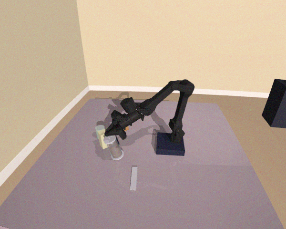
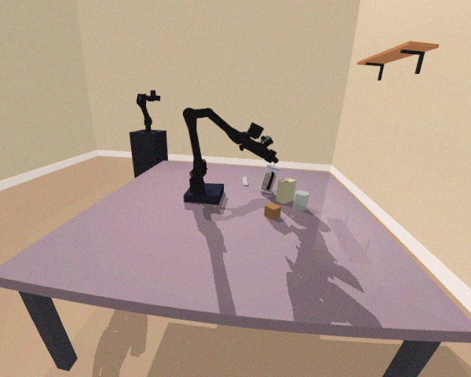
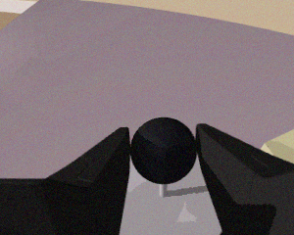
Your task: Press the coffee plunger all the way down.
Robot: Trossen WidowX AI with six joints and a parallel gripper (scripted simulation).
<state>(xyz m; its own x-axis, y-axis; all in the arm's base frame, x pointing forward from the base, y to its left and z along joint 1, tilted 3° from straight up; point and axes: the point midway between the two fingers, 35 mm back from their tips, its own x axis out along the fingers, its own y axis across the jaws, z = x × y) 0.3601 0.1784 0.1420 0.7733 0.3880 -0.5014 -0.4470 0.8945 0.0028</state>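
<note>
Now: gripper tip 90 mm above the coffee press, 30 mm to the left of it and 20 mm past it. From my gripper tip the other things lie so: brown cube (300 mm to the right, 160 mm below); then pale yellow box (130 mm below, 110 mm to the right, 60 mm ahead).
</note>
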